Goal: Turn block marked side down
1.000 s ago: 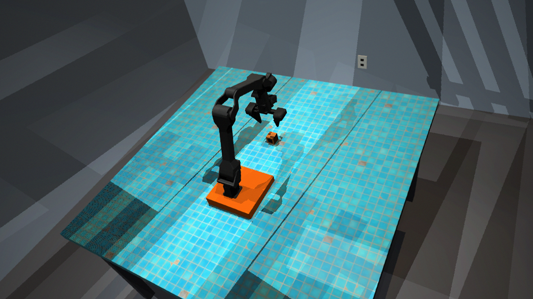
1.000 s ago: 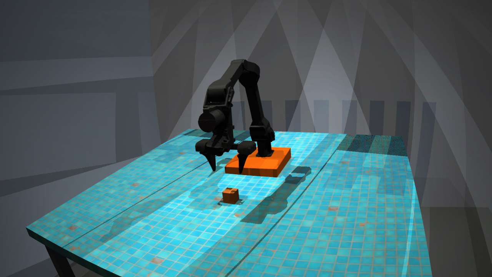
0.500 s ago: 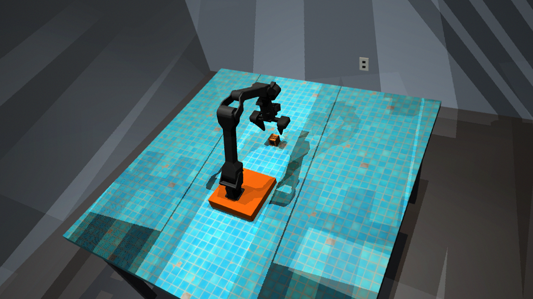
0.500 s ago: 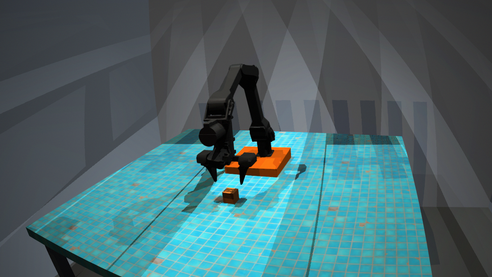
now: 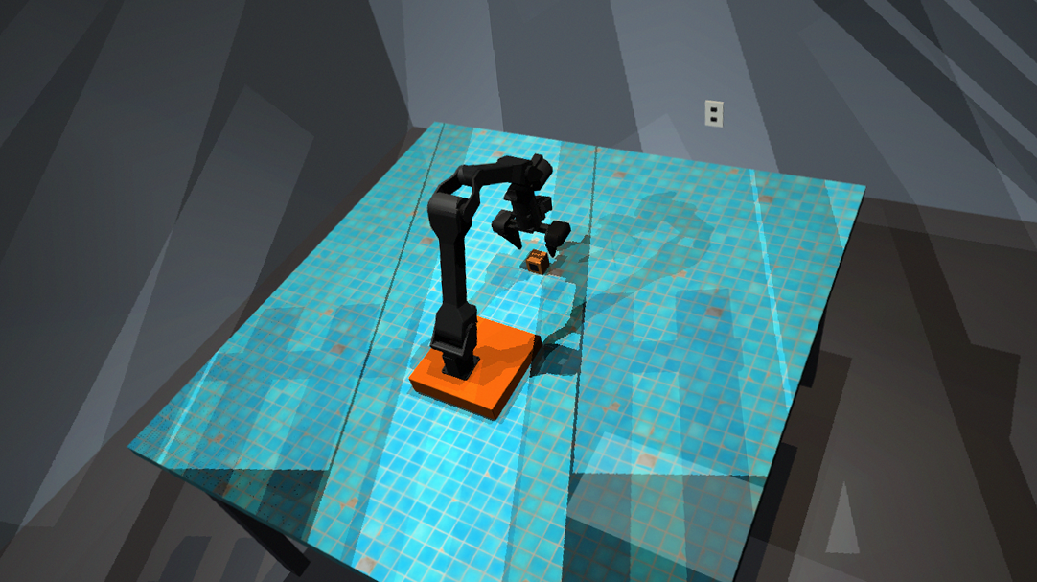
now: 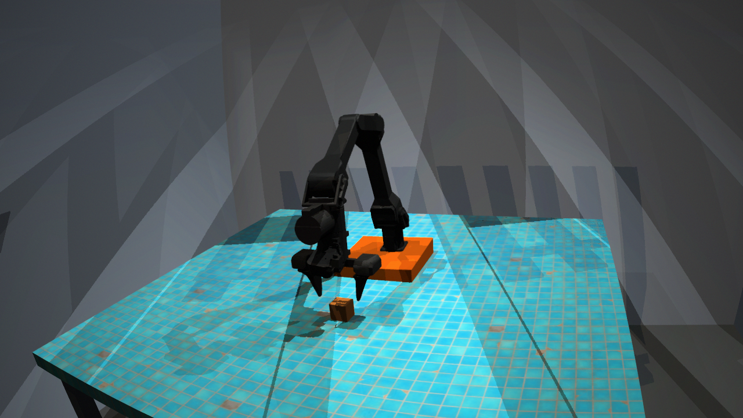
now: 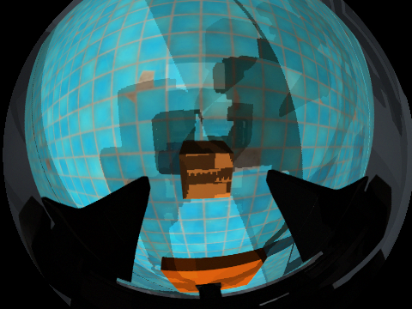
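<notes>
My gripper tip is 1 cm past the orange block and 3 cm above it.
</notes>
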